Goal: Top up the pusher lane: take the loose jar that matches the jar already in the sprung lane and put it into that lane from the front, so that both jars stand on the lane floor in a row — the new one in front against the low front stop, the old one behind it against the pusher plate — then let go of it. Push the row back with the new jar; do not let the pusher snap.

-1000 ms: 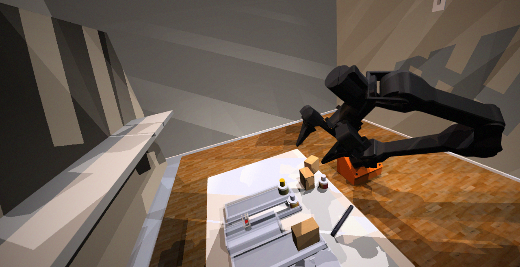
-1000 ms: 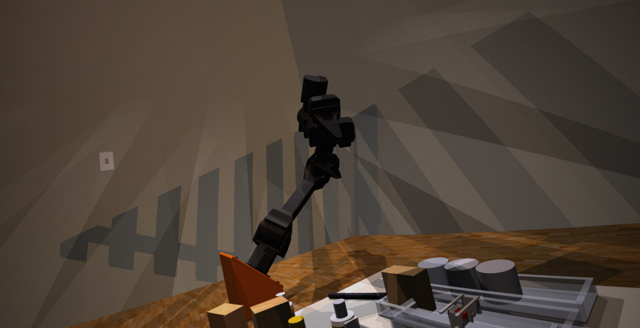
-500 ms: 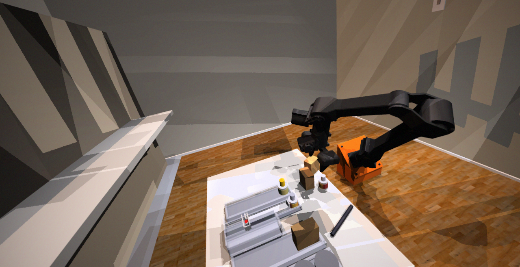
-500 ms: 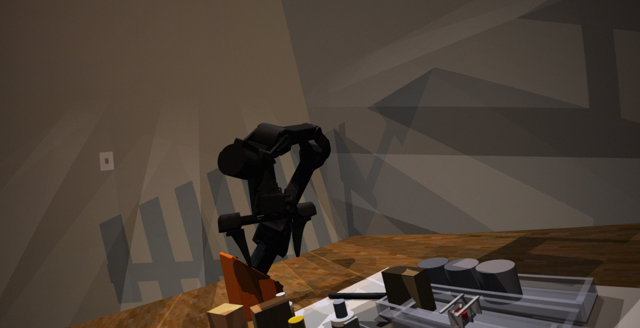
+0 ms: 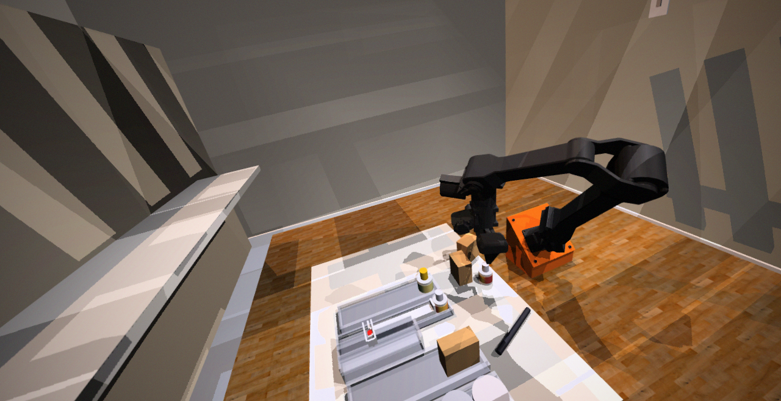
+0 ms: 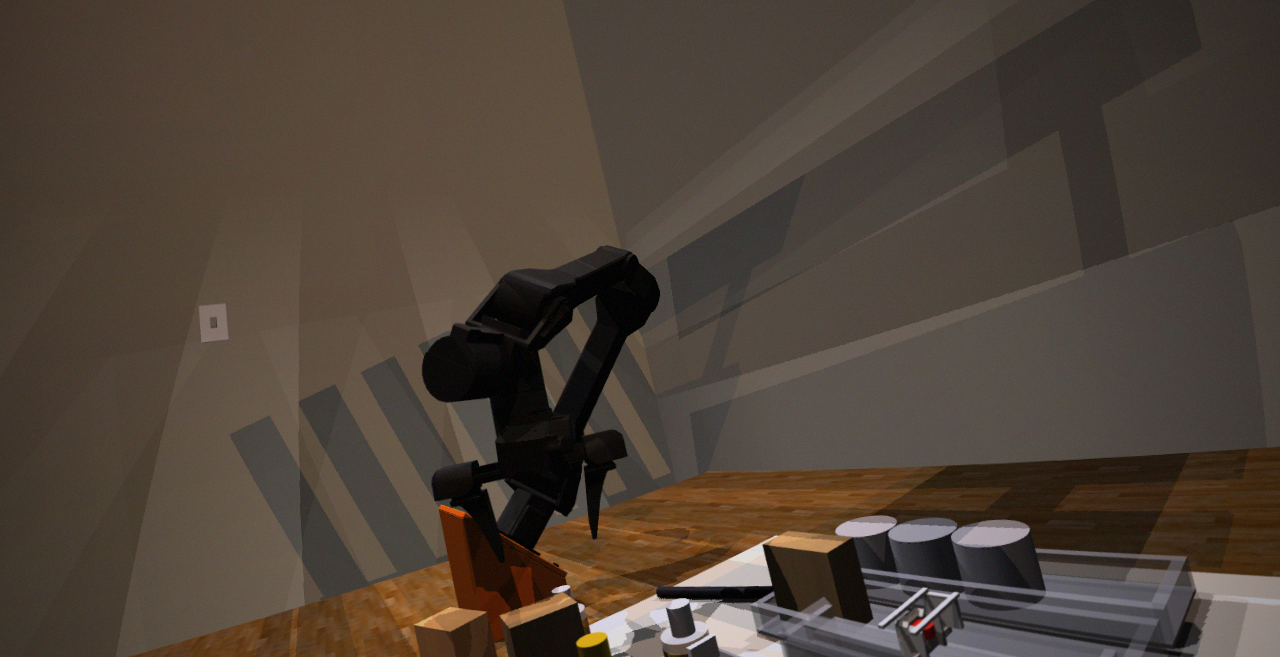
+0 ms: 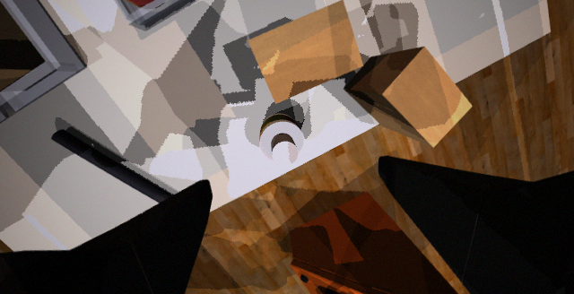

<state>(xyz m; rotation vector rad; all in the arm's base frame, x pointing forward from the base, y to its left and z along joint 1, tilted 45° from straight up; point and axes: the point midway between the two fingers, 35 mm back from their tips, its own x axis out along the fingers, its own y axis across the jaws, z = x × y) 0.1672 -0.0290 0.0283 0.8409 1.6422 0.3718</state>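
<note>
My gripper tip is 170 mm to the right of the brown box, 170 mm short of it and 60 mm above it. From my gripper tip the other things lie so: pusher plate 260 mm ahead, 80 mm to the left, 50 mm below; then lane 300 mm ahead, 80 mm to the left, 80 mm below; then black rod 160 mm to the left, 100 mm below, 20 mm ahead.
</note>
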